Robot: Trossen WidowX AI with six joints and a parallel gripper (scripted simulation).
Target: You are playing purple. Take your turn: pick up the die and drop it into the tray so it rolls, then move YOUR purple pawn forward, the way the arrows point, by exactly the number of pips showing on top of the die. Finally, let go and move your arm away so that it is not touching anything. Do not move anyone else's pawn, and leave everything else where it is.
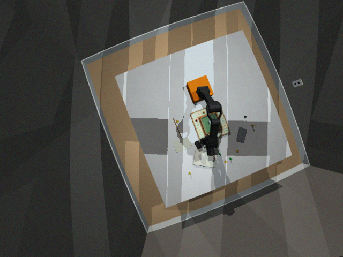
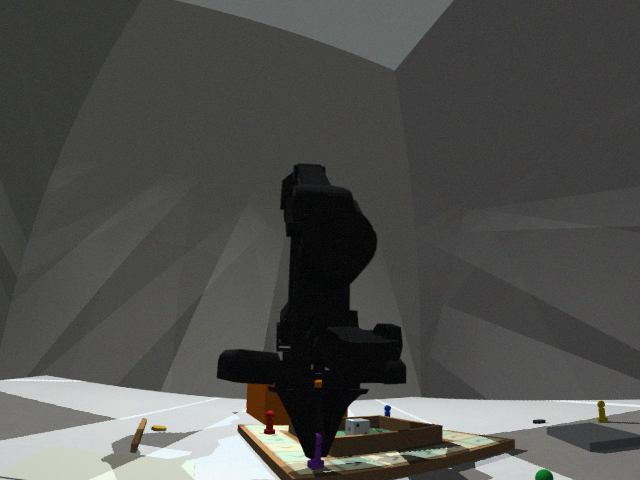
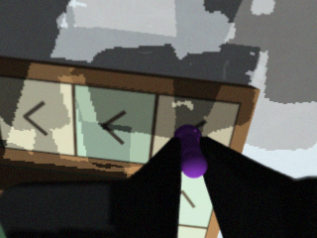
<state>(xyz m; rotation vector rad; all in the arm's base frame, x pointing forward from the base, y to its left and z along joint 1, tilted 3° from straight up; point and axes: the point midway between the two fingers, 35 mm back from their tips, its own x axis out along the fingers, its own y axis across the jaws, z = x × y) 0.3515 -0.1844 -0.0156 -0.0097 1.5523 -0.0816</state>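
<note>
Now: the grey die 10 cm behind my gripper tip and 13 cm to the left of it. The rest, counted from my gripper tip: purple pawn: 1 cm above; then white card: 15 cm ahead, 8 cm to the right, 1 cm below; then red pawn: 18 cm behind, 4 cm to the left, 1 cm above.
</note>
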